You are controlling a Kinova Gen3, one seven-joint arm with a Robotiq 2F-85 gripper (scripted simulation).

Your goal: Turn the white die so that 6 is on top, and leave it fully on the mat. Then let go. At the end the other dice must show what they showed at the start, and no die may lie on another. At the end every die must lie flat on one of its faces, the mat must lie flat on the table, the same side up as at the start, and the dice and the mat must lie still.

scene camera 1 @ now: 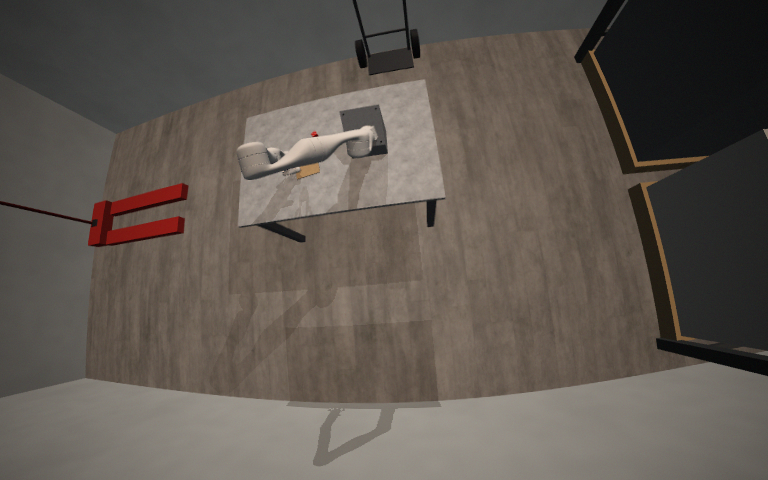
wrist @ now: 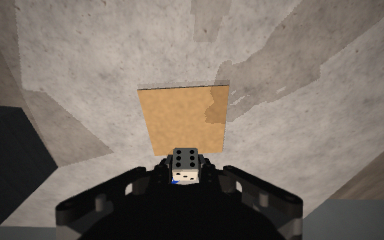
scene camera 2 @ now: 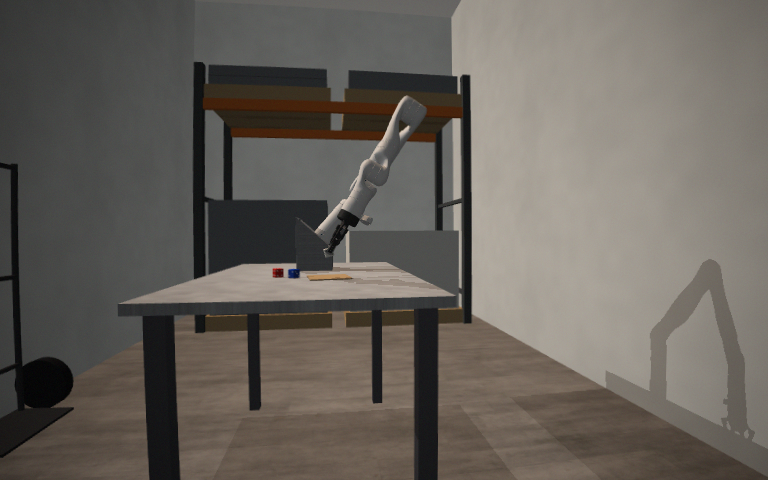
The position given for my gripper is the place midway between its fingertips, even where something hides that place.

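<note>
Visible: my gripper [wrist: 185, 161], together with a tan mat [wrist: 184, 117].
</note>
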